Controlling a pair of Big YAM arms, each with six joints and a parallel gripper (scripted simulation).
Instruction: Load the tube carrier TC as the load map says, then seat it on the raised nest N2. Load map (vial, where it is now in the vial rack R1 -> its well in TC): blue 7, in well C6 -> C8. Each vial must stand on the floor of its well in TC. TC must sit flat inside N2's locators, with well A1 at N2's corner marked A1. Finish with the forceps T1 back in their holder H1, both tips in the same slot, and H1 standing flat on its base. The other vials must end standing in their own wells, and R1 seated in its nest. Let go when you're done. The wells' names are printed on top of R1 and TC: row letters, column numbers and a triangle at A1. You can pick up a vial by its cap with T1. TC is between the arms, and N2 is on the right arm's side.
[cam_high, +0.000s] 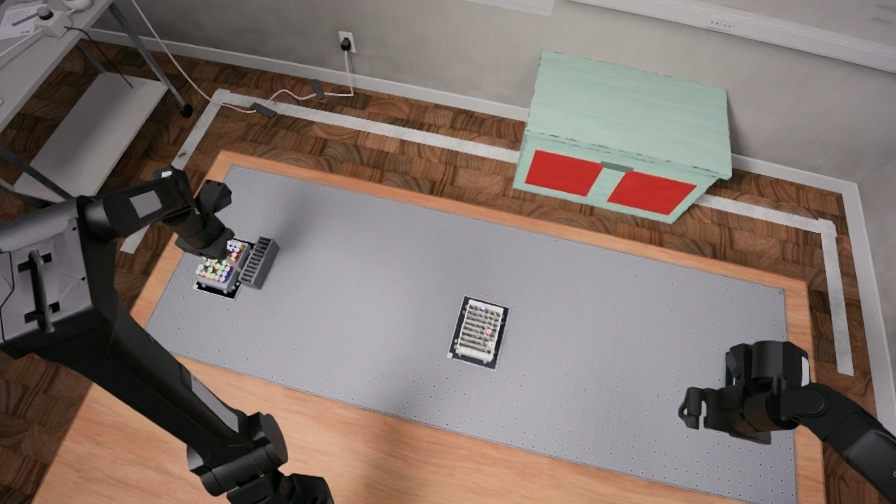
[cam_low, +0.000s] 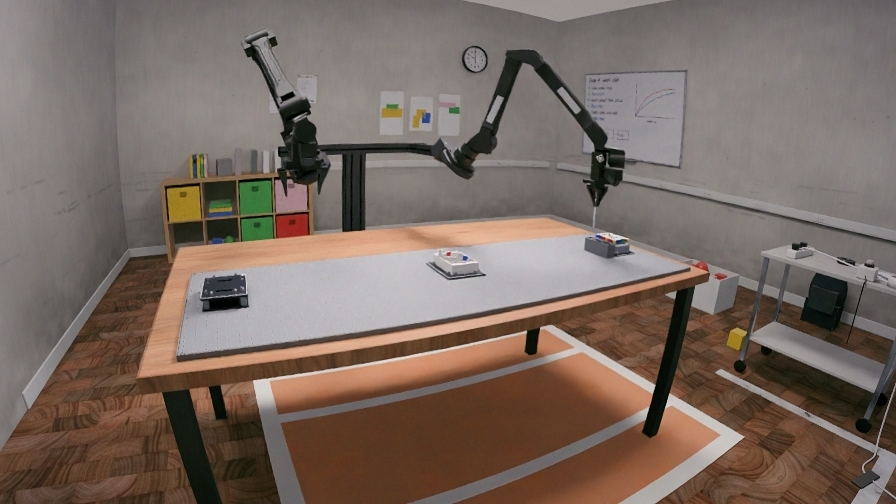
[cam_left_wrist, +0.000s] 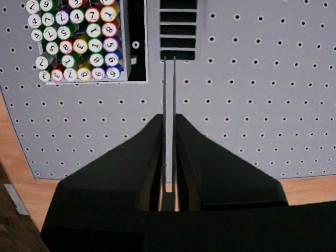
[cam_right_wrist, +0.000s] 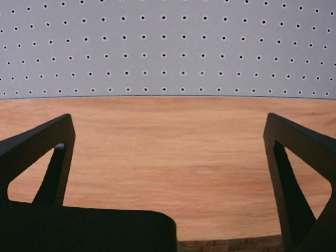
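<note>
My left gripper is now 3 cm above the forceps T1. Also, from my left hand: dark nest N2: 126 cm to the right, 14 cm below, 11 cm ahead; then white tube carrier TC: 59 cm to the right, 15 cm below, 5 cm ahead; then grey slotted holder H1: 16 cm below, 5 cm ahead.
</note>
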